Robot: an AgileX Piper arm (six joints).
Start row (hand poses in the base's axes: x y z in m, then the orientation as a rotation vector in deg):
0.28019, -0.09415, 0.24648, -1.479, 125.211, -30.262
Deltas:
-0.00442, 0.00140, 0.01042, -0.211, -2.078, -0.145
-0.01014, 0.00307, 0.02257, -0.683, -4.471, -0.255
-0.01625, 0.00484, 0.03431, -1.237, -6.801, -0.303
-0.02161, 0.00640, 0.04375, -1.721, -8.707, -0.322
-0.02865, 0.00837, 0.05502, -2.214, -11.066, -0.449
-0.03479, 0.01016, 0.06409, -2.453, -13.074, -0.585
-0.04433, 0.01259, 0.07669, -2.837, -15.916, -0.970
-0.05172, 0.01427, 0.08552, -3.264, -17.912, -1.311
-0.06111, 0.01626, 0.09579, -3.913, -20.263, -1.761
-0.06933, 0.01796, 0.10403, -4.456, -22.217, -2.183
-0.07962, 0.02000, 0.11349, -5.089, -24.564, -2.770
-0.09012, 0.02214, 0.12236, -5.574, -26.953, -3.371
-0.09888, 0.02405, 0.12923, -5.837, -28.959, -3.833
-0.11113, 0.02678, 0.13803, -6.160, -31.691, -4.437
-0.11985, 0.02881, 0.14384, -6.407, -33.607, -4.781
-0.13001, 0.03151, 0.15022, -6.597, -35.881, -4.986
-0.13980, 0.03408, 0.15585, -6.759, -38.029, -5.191
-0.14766, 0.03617, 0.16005, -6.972, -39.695, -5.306
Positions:
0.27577, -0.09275, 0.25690, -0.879, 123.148, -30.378
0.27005, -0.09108, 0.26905, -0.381, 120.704, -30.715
0.26394, -0.08931, 0.28079, -0.016, 118.293, -31.096
0.25858, -0.08775, 0.29023, 0.241, 116.308, -31.418
0.25154, -0.08578, 0.30150, 0.719, 113.890, -31.747
0.24540, -0.08399, 0.31057, 1.243, 111.881, -31.842
0.23586, -0.08156, 0.32317, 2.148, 109.041, -32.112
0.22847, -0.07988, 0.33200, 2.767, 107.008, -32.489
0.21908, -0.07789, 0.34227, 3.463, 104.574, -33.091
0.21086, -0.07619, 0.35051, 4.080, 102.551, -33.605
0.20057, -0.07415, 0.35997, 4.902, 100.125, -34.227
0.19007, -0.07201, 0.36884, 5.808, 97.695, -34.683
0.18131, -0.07010, 0.37571, 6.587, 95.687, -34.889
0.16906, -0.06737, 0.38451, 7.623, 92.956, -35.106
0.16034, -0.06534, 0.39032, 8.251, 91.028, -35.228
0.15018, -0.06264, 0.39670, 8.837, 88.757, -35.163
0.14039, -0.06007, 0.40233, 9.402, 86.616, -35.083
0.13253, -0.05798, 0.40653, 9.751, 84.930, -35.077

